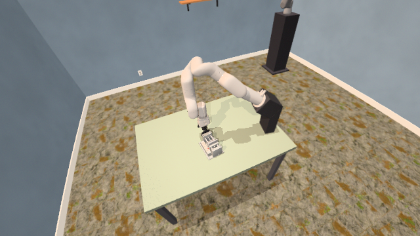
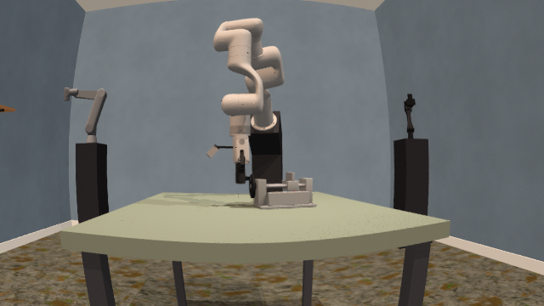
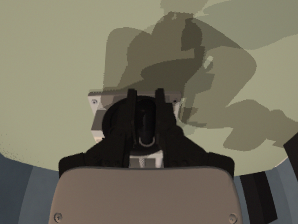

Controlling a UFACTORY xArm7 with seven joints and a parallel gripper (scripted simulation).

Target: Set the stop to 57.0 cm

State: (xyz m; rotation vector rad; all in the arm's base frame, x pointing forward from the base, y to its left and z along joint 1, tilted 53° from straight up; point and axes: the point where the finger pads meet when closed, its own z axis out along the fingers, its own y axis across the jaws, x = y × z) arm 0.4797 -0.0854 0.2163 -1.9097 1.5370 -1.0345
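The black handwheel lies 2 cm to the left of my hand and 1 cm below it. Round my hand: grey stop block 18 cm to the left, 2 cm below.
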